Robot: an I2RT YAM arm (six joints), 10 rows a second.
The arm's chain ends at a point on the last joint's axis. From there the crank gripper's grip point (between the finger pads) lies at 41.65 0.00 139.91 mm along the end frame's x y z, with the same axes.
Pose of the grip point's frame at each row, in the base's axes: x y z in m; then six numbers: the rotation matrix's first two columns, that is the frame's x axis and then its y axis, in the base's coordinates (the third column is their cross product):
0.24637 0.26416 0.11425 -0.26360 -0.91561 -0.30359 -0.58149 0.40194 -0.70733
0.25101 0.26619 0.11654 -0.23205 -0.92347 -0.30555 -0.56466 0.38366 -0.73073
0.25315 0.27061 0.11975 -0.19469 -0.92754 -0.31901 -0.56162 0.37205 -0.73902
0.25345 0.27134 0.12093 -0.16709 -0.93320 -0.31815 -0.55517 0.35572 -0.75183
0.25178 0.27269 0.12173 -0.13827 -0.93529 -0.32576 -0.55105 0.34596 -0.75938
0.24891 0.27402 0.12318 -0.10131 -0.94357 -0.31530 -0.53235 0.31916 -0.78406
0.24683 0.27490 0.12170 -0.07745 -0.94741 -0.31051 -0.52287 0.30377 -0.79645
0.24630 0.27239 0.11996 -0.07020 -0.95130 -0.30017 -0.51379 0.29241 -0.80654
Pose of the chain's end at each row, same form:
0.14967 0.30368 0.21621 -0.26360 -0.91561 -0.30359 -0.58149 0.40194 -0.70733
0.14986 0.30424 0.21468 -0.23205 -0.92347 -0.30555 -0.56466 0.38366 -0.73073
0.14875 0.30431 0.21605 -0.19469 -0.92754 -0.31901 -0.56162 0.37205 -0.73902
0.14641 0.30307 0.21498 -0.16709 -0.93320 -0.31815 -0.55517 0.35572 -0.75183
0.14240 0.30122 0.21410 -0.13827 -0.93529 -0.32576 -0.55105 0.34596 -0.75938
0.13554 0.30095 0.21111 -0.10131 -0.94357 -0.31530 -0.53235 0.31916 -0.78406
0.13129 0.30027 0.20723 -0.07745 -0.94741 -0.31051 -0.52287 0.30377 -0.79645
0.12960 0.29836 0.20372 -0.07020 -0.95130 -0.30017 -0.51379 0.29241 -0.80654

